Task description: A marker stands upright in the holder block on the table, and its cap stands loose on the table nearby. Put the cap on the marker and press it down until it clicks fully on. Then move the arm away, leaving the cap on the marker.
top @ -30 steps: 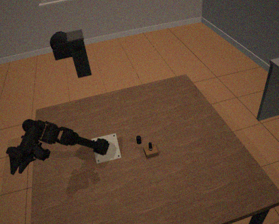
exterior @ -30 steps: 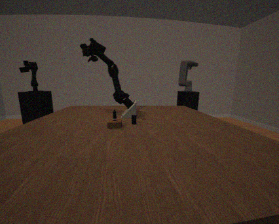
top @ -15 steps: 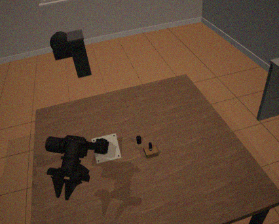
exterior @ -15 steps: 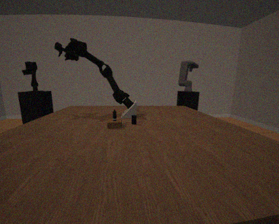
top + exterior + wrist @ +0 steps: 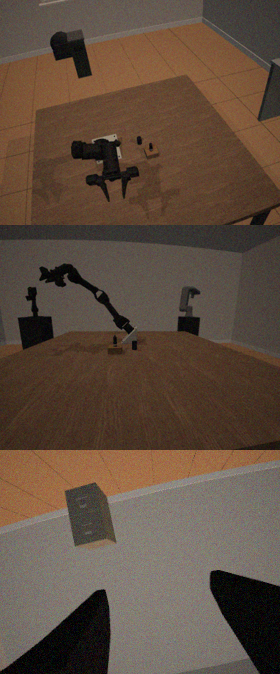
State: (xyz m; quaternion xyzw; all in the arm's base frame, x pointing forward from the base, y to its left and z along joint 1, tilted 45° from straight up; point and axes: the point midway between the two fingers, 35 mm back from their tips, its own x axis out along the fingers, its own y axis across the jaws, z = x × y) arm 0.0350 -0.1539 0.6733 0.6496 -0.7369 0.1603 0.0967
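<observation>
Right now my gripper tip is 62 cm to the right of the dark round cap, 40 cm above it and 23 cm short of it. Round my gripper tip: dark marker (51 cm to the left, 35 cm below, 27 cm ahead); wooden holder block (51 cm to the left, 41 cm below, 27 cm ahead).
</observation>
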